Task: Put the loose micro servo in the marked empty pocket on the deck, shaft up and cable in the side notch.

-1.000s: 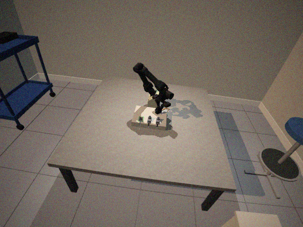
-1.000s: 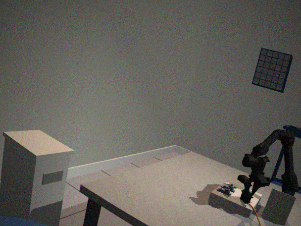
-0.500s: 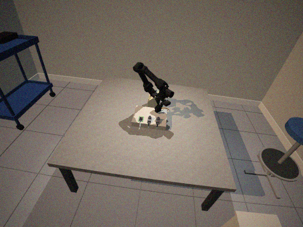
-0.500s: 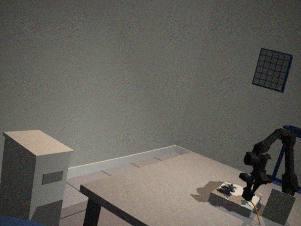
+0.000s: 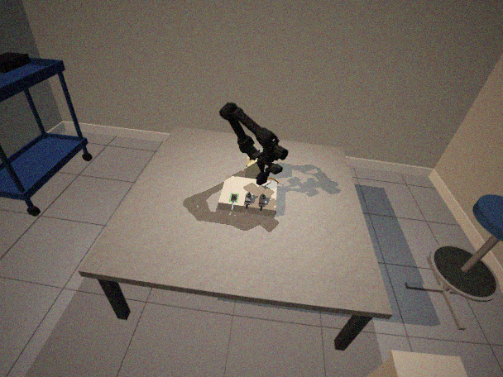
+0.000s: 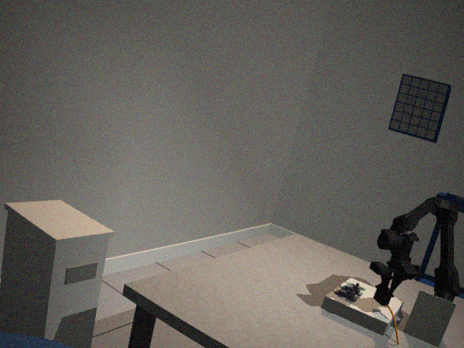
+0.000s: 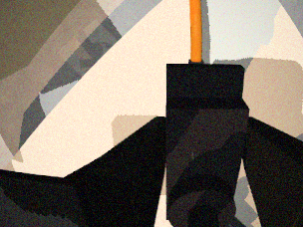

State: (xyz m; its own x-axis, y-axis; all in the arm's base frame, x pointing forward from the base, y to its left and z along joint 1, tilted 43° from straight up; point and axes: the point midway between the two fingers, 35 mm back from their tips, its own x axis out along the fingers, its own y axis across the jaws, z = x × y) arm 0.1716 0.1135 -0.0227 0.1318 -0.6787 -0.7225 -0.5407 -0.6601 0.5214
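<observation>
Right now the deck is 100 mm below my gripper tip, 70 mm to the right of it and 40 mm ahead of it.
</observation>
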